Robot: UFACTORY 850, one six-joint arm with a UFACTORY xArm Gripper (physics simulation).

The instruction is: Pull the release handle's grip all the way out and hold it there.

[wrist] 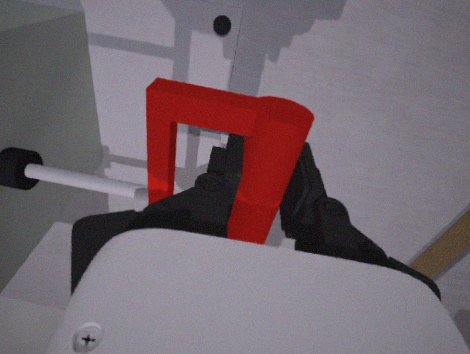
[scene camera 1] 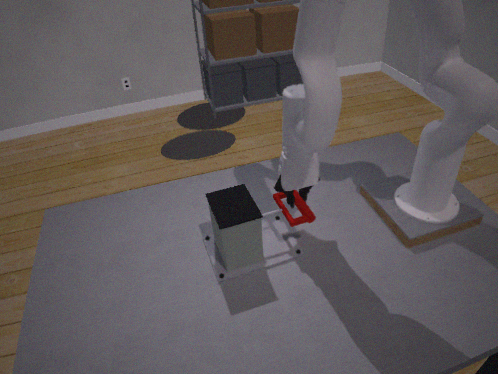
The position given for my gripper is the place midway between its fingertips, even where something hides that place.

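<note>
Base plate (wrist: 127, 52) visible to me, together with my gripper (wrist: 262, 156).
</note>
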